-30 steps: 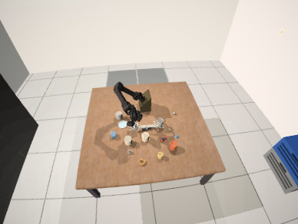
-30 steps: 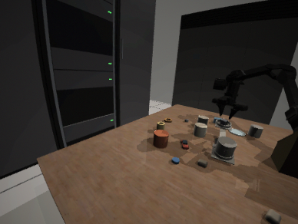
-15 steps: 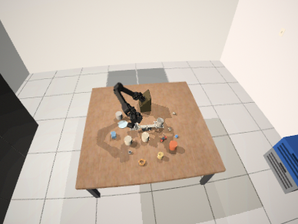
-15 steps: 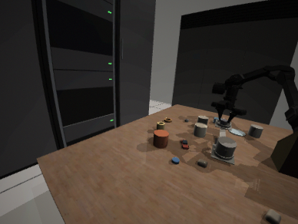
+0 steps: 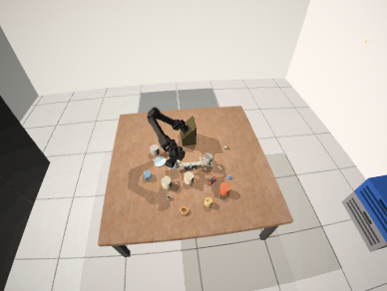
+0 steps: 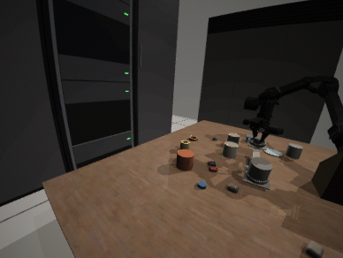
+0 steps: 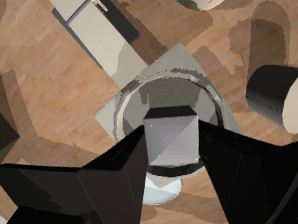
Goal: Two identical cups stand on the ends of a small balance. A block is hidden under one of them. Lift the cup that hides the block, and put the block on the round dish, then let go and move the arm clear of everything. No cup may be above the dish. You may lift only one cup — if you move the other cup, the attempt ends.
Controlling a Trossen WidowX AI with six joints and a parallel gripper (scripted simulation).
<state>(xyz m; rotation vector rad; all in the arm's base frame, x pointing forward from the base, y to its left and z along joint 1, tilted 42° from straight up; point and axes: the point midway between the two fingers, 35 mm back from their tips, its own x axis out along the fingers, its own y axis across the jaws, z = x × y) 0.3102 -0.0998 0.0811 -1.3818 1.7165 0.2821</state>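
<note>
Now: gripper tip 10 cm past the round pale blue dish, 12 cm to the left of it and 8 cm above it. Also, from my gripper tip: grey block right at my gripper tip; then blue block 4 cm ahead, 22 cm to the right, 6 cm below; then grey cup 20 cm behind, 17 cm to the right, 5 cm below.
</note>
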